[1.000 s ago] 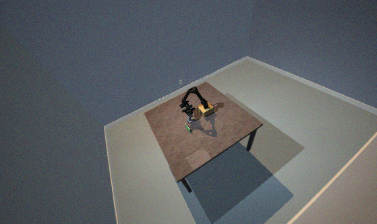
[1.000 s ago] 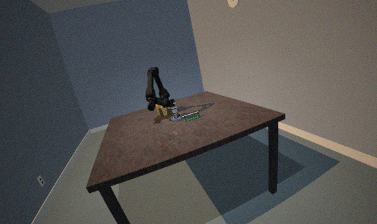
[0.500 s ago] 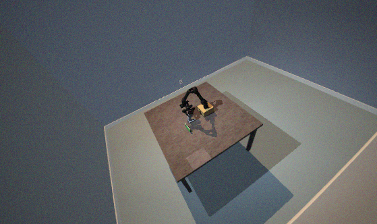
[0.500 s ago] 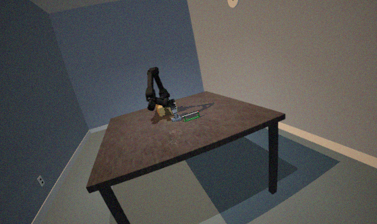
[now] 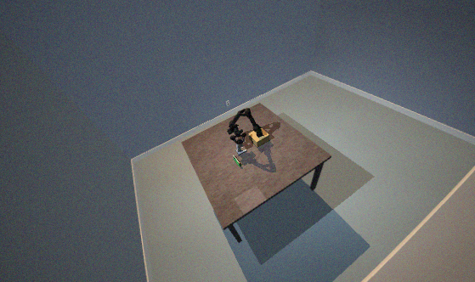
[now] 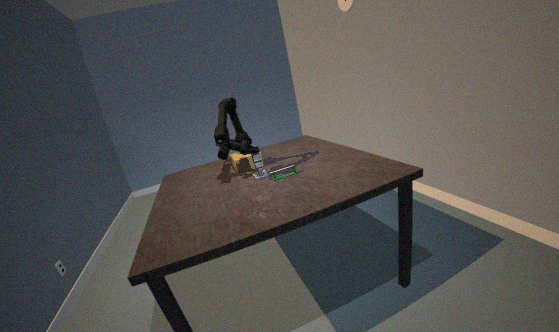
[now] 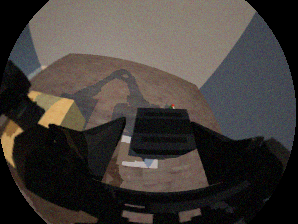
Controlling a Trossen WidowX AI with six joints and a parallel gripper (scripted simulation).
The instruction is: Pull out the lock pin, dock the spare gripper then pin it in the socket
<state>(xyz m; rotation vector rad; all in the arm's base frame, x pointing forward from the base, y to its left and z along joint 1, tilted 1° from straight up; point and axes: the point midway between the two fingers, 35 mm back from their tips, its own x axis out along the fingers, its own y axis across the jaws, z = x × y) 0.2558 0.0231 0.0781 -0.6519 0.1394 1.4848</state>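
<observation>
My gripper tip is now 3 cm above the spare gripper, 2 cm to the left of it and 1 cm short of it. From my gripper tip the other things lie so: grey post (10 cm below, 2 cm ahead, 1 cm to the right); green strip (13 cm below, 11 cm to the left, 11 cm ahead).
</observation>
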